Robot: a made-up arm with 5 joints. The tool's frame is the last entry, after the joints. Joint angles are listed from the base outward.
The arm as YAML. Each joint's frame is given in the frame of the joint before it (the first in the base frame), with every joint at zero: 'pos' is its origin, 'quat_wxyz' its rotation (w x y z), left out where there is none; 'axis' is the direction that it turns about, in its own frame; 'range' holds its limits. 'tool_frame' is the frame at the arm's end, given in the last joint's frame.
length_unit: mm
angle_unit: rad
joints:
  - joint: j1
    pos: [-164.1, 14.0, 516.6]
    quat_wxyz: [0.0, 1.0, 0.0, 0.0]
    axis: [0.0, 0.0, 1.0]
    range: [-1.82, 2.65]
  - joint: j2
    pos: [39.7, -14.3, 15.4]
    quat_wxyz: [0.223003, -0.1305, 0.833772, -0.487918]
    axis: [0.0, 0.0, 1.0]
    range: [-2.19, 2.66]
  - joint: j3
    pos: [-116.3, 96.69, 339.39]
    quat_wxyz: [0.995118, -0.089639, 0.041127, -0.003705]
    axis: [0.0, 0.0, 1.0]
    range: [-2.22, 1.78]
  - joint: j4
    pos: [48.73, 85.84, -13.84]
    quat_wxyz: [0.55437, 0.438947, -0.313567, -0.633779]
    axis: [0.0, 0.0, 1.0]
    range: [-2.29, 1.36]
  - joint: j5
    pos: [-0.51, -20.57, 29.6]
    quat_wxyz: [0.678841, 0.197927, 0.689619, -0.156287]
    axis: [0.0, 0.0, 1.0]
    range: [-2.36, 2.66]
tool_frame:
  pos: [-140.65, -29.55, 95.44]
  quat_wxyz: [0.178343, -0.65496, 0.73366, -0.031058]
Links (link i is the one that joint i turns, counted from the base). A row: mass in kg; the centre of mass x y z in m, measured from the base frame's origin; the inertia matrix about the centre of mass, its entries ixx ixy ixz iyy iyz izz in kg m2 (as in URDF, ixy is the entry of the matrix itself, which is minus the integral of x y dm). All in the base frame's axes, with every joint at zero. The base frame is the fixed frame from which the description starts. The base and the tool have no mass.
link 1: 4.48; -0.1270 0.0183 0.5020; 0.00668 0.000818 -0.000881 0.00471 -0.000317 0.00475
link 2: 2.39; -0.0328 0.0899 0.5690; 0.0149 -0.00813 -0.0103 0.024 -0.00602 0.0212
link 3: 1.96; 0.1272 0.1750 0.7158; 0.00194 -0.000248 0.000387 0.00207 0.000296 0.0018
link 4: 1.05; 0.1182 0.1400 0.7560; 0.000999 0 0 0.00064 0 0.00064
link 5: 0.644; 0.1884 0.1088 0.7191; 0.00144 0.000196 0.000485 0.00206 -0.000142 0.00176
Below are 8 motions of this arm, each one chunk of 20 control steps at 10 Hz.
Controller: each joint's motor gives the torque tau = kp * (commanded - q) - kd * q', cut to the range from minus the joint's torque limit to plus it. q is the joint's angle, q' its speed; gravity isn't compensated. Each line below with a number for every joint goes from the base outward.
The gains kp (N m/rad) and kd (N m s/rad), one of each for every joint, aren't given. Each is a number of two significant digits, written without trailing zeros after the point. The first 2 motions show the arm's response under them.
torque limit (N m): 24 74 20 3.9 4.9
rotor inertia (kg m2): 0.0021 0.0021 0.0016 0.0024 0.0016
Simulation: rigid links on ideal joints. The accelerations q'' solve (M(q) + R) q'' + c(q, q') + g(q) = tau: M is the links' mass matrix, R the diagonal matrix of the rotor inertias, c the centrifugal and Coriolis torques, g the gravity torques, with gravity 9.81 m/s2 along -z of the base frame. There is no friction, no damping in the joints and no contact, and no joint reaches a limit. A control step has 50 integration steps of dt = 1/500 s. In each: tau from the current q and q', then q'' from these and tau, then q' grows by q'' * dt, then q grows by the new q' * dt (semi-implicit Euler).
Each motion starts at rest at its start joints. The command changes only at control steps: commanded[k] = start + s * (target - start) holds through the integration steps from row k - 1 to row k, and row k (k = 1, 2, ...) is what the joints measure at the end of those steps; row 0 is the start. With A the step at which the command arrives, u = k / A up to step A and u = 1 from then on. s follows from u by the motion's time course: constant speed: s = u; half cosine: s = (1 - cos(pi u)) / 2; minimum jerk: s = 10 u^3 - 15 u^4 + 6 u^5; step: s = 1 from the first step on.
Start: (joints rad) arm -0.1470 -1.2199 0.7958 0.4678 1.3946
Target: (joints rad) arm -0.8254 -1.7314 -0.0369 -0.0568 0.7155
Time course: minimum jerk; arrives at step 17
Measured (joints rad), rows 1 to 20:
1: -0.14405 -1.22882 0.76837 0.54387 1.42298
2: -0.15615 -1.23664 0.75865 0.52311 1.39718
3: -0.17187 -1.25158 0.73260 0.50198 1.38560
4: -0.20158 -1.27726 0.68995 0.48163 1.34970
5: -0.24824 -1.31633 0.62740 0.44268 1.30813
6: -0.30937 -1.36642 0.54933 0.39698 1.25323
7: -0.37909 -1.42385 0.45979 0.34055 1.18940
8: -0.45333 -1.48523 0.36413 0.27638 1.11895
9: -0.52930 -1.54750 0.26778 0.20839 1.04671
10: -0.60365 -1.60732 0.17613 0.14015 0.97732
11: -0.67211 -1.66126 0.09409 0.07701 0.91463
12: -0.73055 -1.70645 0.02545 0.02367 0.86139
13: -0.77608 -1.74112 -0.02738 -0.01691 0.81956
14: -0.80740 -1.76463 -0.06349 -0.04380 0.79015
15: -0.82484 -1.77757 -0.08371 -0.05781 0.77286
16: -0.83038 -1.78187 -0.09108 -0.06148 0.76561
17: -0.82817 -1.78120 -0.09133 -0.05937 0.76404
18: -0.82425 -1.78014 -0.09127 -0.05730 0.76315
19: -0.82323 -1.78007 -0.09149 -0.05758 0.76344
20: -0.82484 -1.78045 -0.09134 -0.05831 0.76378
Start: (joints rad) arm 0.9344 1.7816 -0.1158 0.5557 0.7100
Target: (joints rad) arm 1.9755 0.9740 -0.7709 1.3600 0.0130
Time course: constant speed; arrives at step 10
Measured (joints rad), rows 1 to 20:
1: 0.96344 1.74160 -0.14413 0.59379 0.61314
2: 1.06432 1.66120 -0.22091 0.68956 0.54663
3: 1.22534 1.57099 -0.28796 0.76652 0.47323
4: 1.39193 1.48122 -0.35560 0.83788 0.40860
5: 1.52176 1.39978 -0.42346 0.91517 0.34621
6: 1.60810 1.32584 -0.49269 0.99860 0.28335
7: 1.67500 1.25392 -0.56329 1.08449 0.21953
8: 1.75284 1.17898 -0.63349 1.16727 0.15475
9: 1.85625 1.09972 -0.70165 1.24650 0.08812
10: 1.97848 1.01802 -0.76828 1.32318 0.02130
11: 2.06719 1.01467 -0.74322 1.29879 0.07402
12: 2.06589 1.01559 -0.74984 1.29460 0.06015
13: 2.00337 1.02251 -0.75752 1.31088 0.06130
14: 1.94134 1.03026 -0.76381 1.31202 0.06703
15: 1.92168 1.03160 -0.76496 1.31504 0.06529
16: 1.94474 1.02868 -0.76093 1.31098 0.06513
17: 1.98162 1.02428 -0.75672 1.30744 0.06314
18: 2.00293 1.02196 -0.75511 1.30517 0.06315
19: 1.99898 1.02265 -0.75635 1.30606 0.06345
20: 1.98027 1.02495 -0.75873 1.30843 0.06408
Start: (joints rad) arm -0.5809 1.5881 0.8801 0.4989 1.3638
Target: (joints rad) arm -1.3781 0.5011 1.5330 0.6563 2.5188
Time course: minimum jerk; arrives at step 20
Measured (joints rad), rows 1 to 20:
1: -0.57360 1.61352 0.90486 0.38249 1.36842
2: -0.58652 1.60730 0.90832 0.40080 1.38330
3: -0.60380 1.58960 0.91995 0.41725 1.40398
4: -0.62661 1.55721 0.93900 0.41173 1.44528
5: -0.65811 1.50933 0.96767 0.42545 1.50081
6: -0.70190 1.44717 1.00574 0.43573 1.57187
7: -0.75917 1.37257 1.05281 0.44899 1.65509
8: -0.82793 1.28766 1.10718 0.46482 1.74831
9: -0.90379 1.19514 1.16668 0.48121 1.84806
10: -0.98192 1.09820 1.22886 0.49850 1.95097
11: -1.05842 1.00066 1.29132 0.51581 2.05302
12: -1.13081 0.90663 1.35173 0.53255 2.15010
13: -1.19739 0.82003 1.40789 0.54797 2.23832
14: -1.25649 0.74421 1.45777 0.56131 2.31438
15: -1.30601 0.68166 1.49964 0.57198 2.37590
16: -1.34391 0.63387 1.53227 0.57965 2.42158
17: -1.36898 0.60113 1.55523 0.58430 2.45141
18: -1.38166 0.58235 1.56899 0.58627 2.46694
19: -1.38429 0.57474 1.57511 0.58627 2.47162
20: -1.38097 0.57352 1.57628 0.58542 2.47103

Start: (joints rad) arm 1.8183 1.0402 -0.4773 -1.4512 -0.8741
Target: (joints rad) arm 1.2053 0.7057 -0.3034 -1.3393 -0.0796
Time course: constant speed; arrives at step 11
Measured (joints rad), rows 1 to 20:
1: 1.79978 1.06810 -0.39796 -1.40472 -0.79700
2: 1.73461 1.03890 -0.40673 -1.39262 -0.73460
3: 1.65031 1.00767 -0.39652 -1.39089 -0.65965
4: 1.57510 0.98496 -0.37466 -1.36365 -0.60486
5: 1.51678 0.95393 -0.36339 -1.35771 -0.53062
6: 1.47307 0.92236 -0.34627 -1.34722 -0.46170
7: 1.43117 0.89177 -0.32907 -1.33590 -0.39171
8: 1.38080 0.86137 -0.31389 -1.32490 -0.32160
9: 1.32100 0.83232 -0.29851 -1.31196 -0.25374
10: 1.25740 0.80351 -0.28359 -1.29888 -0.18567
11: 1.19659 0.77401 -0.26878 -1.28638 -0.11639
12: 1.16603 0.77379 -0.26843 -1.28327 -0.13252
13: 1.17306 0.77804 -0.26033 -1.27582 -0.13785
14: 1.19962 0.77352 -0.26239 -1.28261 -0.12614
15: 1.22186 0.77084 -0.26078 -1.28398 -0.12435
16: 1.22567 0.77160 -0.25954 -1.28211 -0.12640
17: 1.21401 0.77247 -0.26158 -1.28218 -0.12754
18: 1.20001 0.77363 -0.26268 -1.28147 -0.12975
19: 1.19415 0.77428 -0.26268 -1.28088 -0.13053
20: 1.19787 0.77380 -0.26233 -1.28139 -0.12930

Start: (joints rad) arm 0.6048 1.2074 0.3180 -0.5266 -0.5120
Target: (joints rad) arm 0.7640 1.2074 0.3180 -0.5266 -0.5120
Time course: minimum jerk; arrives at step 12
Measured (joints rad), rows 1 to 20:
1: 0.61849 1.26389 0.38043 -0.57472 -0.44584
2: 0.60622 1.25957 0.35786 -0.55723 -0.47626
3: 0.60633 1.26328 0.36493 -0.56093 -0.46776
4: 0.62092 1.26324 0.36379 -0.55907 -0.47110
5: 0.64946 1.26174 0.36321 -0.56104 -0.46842
6: 0.68466 1.25953 0.36207 -0.56243 -0.46745
7: 0.71787 1.25782 0.36120 -0.56366 -0.46626
8: 0.74325 1.25721 0.36087 -0.56394 -0.46616
9: 0.75904 1.25754 0.36093 -0.56362 -0.46650
10: 0.76654 1.25826 0.36112 -0.56308 -0.46701
11: 0.76818 1.25891 0.36126 -0.56263 -0.46741
12: 0.76634 1.25943 0.36141 -0.56226 -0.46775
13: 0.76355 1.26000 0.36172 -0.56185 -0.46815
14: 0.76180 1.26033 0.36185 -0.56164 -0.46830
15: 0.76188 1.26027 0.36178 -0.56171 -0.46821
16: 0.76325 1.25998 0.36160 -0.56194 -0.46799
17: 0.76470 1.25969 0.36146 -0.56214 -0.46781
18: 0.76533 1.25958 0.36142 -0.56220 -0.46778
19: 0.76496 1.25968 0.36149 -0.56212 -0.46786
20: 0.76410 1.25985 0.36159 -0.56199 -0.46799

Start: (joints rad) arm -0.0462 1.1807 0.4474 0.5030 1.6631
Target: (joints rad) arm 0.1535 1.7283 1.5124 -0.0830 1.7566
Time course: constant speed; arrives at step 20
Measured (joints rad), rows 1 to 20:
1: -0.02190 1.26734 0.57528 0.37588 1.60503
2: -0.02694 1.29087 0.60574 0.35203 1.64239
3: -0.02394 1.31692 0.66128 0.34406 1.63536
4: -0.01391 1.34365 0.71308 0.29350 1.64550
5: 0.00121 1.36750 0.76314 0.27090 1.65206
6: 0.01670 1.39178 0.81327 0.23715 1.65990
7: 0.02893 1.41660 0.86359 0.20689 1.66635
8: 0.03727 1.44213 0.91405 0.17752 1.67293
9: 0.04372 1.46799 0.96453 0.14780 1.67896
10: 0.05078 1.49354 1.01451 0.11882 1.68549
11: 0.05991 1.51851 1.06389 0.09004 1.69240
12: 0.07091 1.54296 1.11280 0.06166 1.69970
13: 0.08250 1.56725 1.16154 0.03371 1.70711
14: 0.09342 1.59169 1.21039 0.00611 1.71446
15: 0.10317 1.61641 1.25945 -0.02116 1.72168
16: 0.11210 1.64132 1.30862 -0.04814 1.72886
17: 0.12096 1.66622 1.35774 -0.07481 1.73613
18: 0.13037 1.69097 1.40673 -0.10114 1.74353
19: 0.14047 1.71555 1.45559 -0.12717 1.75103
20: 0.15097 1.74003 1.50441 -0.15291 1.75854

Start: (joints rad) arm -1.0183 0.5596 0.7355 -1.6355 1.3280
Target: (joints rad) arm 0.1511 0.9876 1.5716 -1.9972 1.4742
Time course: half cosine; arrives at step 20
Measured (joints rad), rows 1 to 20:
1: -1.00465 0.63153 0.81427 -1.57316 1.30909
2: -0.99386 0.67770 0.87356 -1.50598 1.25628
3: -0.98387 0.66911 0.85239 -1.58264 1.30609
4: -0.93670 0.67695 0.88493 -1.61875 1.31120
5: -0.85943 0.71086 0.94977 -1.59824 1.30489
6: -0.77615 0.73580 0.99441 -1.61981 1.32146
7: -0.69167 0.75710 1.04069 -1.65950 1.34021
8: -0.60444 0.78878 1.10445 -1.67880 1.34907
9: -0.51793 0.82282 1.16848 -1.70046 1.36067
10: -0.43090 0.85421 1.22908 -1.73279 1.37571
11: -0.34005 0.88565 1.29036 -1.76046 1.39047
12: -0.24755 0.91572 1.34848 -1.78610 1.40634
13: -0.15779 0.94286 1.40160 -1.81370 1.42274
14: -0.07478 0.96772 1.45058 -1.83863 1.43790
15: -0.00234 0.99010 1.49441 -1.86071 1.45125
16: 0.05731 1.00936 1.53193 -1.88040 1.46253
17: 0.10368 1.02502 1.56219 -1.89640 1.47170
18: 0.13697 1.03642 1.58404 -1.90854 1.47892
19: 0.15730 1.04305 1.59668 -1.91662 1.48421
20: 0.16440 1.04474 1.59980 -1.92022 1.48740

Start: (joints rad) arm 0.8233 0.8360 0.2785 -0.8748 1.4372
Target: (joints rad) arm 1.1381 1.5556 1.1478 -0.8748 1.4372
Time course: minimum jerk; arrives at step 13
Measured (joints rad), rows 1 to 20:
1: 0.83676 0.90526 0.35982 -0.82043 1.40374
2: 0.83622 0.94659 0.40538 -0.79158 1.36812
3: 0.83382 0.96727 0.41706 -0.83401 1.41440
4: 0.86715 1.03554 0.52402 -0.83729 1.38642
5: 0.91759 1.12522 0.63885 -0.82957 1.38122
6: 0.96791 1.21315 0.74395 -0.85084 1.39674
7: 1.01905 1.30908 0.86318 -0.86001 1.39567
8: 1.05845 1.39894 0.96641 -0.86533 1.40322
9: 1.08582 1.47553 1.05263 -0.87517 1.41023
10: 1.10419 1.53417 1.11644 -0.87925 1.41895
11: 1.11622 1.57043 1.15339 -0.88446 1.43040
12: 1.12497 1.58528 1.16637 -0.88881 1.44061
13: 1.13256 1.58579 1.16462 -0.89180 1.44709
14: 1.14066 1.58363 1.16249 -0.89304 1.44803
15: 1.14536 1.58252 1.16159 -0.89304 1.44882
16: 1.14484 1.58280 1.16218 -0.89299 1.44828
17: 1.14064 1.58400 1.16355 -0.89239 1.44724
18: 1.13602 1.58522 1.16473 -0.89188 1.44634
19: 1.13368 1.58576 1.16510 -0.89169 1.44608
20: 1.13439 1.58549 1.16465 -0.89186 1.44644

